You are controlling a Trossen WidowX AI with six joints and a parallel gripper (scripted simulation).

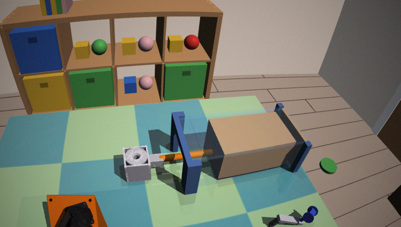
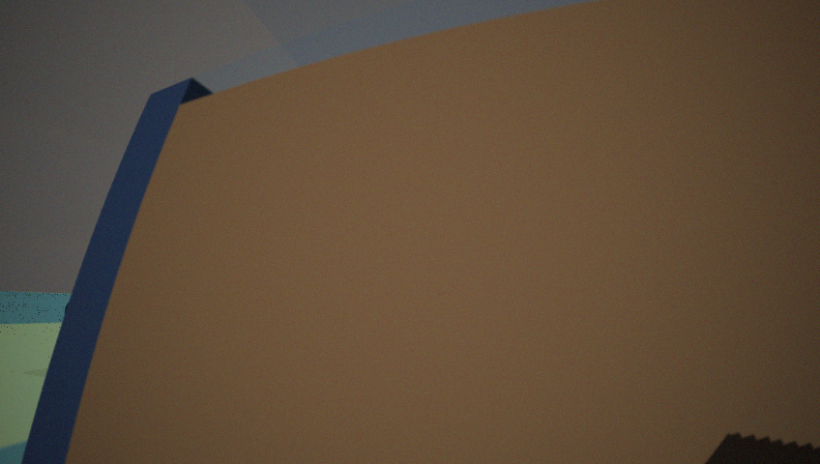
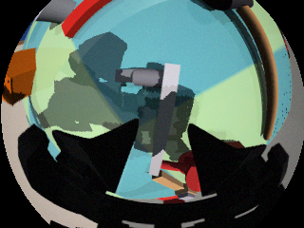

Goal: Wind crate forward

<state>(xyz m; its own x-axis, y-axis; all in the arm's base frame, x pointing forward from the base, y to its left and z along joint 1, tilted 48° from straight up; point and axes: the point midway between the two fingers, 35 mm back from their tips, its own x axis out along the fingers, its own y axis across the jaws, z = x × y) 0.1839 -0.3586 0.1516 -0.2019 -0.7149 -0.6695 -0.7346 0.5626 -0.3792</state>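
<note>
Right now the crank handle is 1 cm to the right of my gripper tip and 1 cm above it. From my gripper tip the other things lie so: grey round object 1 cm behind, 28 cm to the left, 3 cm above; then red knob 1 cm behind, 6 cm to the right, 2 cm above; then blue-knobbed tool 44 cm ahead, 20 cm to the left, 2 cm above.
</note>
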